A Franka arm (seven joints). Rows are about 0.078 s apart.
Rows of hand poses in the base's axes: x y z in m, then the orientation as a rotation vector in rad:
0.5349 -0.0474 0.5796 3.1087 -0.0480 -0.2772
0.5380 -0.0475 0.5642 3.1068 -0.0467 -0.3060
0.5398 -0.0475 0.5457 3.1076 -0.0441 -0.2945
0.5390 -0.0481 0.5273 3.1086 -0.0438 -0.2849
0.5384 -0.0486 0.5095 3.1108 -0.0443 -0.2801
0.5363 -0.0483 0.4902 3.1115 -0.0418 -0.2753
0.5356 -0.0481 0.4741 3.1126 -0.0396 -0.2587
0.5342 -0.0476 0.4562 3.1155 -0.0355 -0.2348
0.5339 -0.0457 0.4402 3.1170 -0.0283 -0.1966
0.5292 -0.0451 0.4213 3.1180 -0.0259 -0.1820
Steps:
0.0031 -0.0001 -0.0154 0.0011 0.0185 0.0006
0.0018 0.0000 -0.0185 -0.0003 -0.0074 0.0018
-0.0008 -0.0006 -0.0184 0.0000 -0.0062 0.0003
-0.0006 -0.0005 -0.0178 0.0017 -0.0032 -0.0004
-0.0021 0.0003 -0.0193 0.0003 -0.0031 0.0016
-0.0007 0.0002 -0.0161 -0.0004 -0.0106 0.0015
-0.0014 0.0005 -0.0179 0.0010 -0.0154 0.0027
-0.0003 0.0019 -0.0160 -0.0011 -0.0244 0.0049
-0.0047 0.0006 -0.0189 0.0001 -0.0094 0.0016

